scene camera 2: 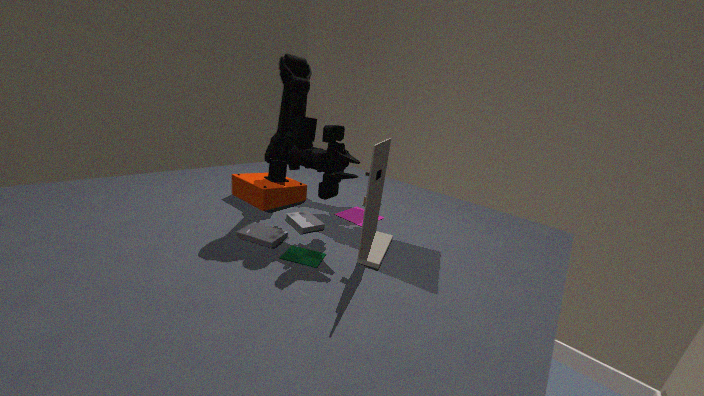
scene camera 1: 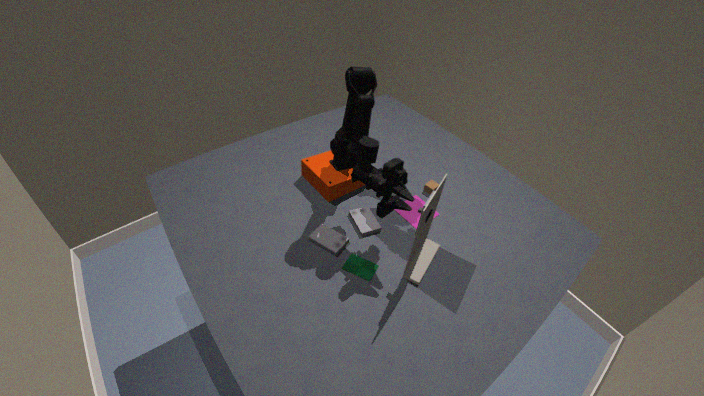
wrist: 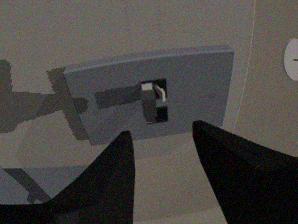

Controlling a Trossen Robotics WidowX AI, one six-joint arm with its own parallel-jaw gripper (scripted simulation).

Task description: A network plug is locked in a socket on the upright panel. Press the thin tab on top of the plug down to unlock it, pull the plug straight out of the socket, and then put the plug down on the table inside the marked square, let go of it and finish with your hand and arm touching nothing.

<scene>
In view: my gripper [scene camera 2: 358, 170] and a pale upright panel [scene camera 2: 373, 246].
My gripper is seen too in scene camera 1 [scene camera 1: 412, 205] and in the wrist view [wrist: 162, 133]. The pale upright panel shows as well in the wrist view [wrist: 78, 78].
</scene>
